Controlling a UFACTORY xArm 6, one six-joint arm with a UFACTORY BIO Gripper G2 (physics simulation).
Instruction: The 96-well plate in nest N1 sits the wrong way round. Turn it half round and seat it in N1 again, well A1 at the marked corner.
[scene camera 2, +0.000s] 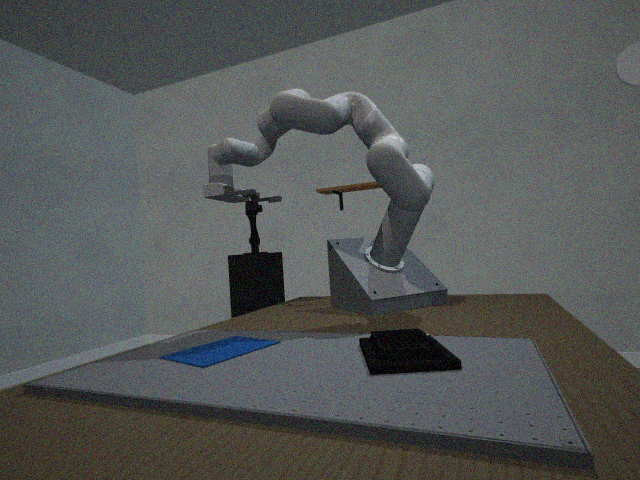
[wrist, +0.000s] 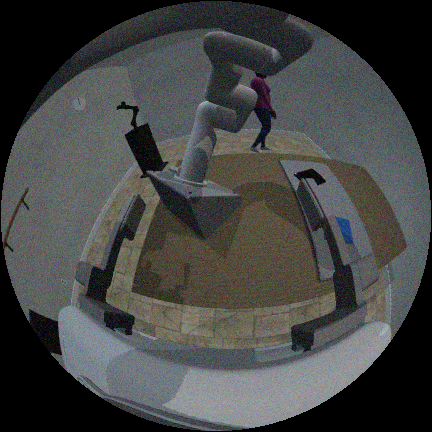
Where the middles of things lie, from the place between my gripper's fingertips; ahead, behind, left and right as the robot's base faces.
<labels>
I see the blue flat sheet (scene camera 2: 209, 354) 430 mm ahead of my hand, 200 mm to the left of it and 340 mm below it. The rest, counted from my hand: black nest N1 (scene camera 2: 453, 363) (380 mm ahead, 520 mm to the left, 340 mm below); then black 96-well plate (scene camera 2: 408, 344) (380 mm ahead, 520 mm to the left, 330 mm below).
</labels>
